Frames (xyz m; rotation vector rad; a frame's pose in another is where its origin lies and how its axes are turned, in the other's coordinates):
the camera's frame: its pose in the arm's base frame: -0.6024 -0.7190 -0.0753 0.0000 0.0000 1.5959
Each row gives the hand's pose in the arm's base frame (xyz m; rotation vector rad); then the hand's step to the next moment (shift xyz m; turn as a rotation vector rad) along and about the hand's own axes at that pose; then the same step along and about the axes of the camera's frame.
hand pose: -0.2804 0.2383 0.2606 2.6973 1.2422 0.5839
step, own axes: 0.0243 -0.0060 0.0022 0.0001 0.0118 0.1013
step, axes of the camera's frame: 0.0220 -0.0115 0.0036 -0.0033 -0.0478 -0.0900
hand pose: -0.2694 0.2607 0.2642 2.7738 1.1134 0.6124
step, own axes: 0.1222 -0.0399 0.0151 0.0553 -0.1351 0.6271
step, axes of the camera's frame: 0.1117 -0.0630 0.0175 0.1713 -0.2026 -0.5866
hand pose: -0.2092 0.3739 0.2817 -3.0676 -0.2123 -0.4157
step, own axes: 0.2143 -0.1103 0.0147 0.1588 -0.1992 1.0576
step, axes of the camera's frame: 0.1330 -0.1964 0.0453 0.2675 -0.4077 -0.9724
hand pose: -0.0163 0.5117 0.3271 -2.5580 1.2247 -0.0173
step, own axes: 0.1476 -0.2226 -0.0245 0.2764 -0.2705 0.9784
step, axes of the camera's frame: 0.0056 -0.2596 0.0673 0.1959 -0.5237 -0.8912
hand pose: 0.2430 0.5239 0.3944 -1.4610 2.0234 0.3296
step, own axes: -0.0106 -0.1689 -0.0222 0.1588 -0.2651 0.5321
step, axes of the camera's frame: -0.0680 -0.1487 0.0489 0.0550 -0.3905 -0.4723
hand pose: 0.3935 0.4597 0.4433 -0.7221 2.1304 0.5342
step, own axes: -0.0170 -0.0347 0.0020 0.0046 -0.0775 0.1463
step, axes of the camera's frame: -0.0203 -0.0320 0.0081 0.0233 -0.1306 -0.0992
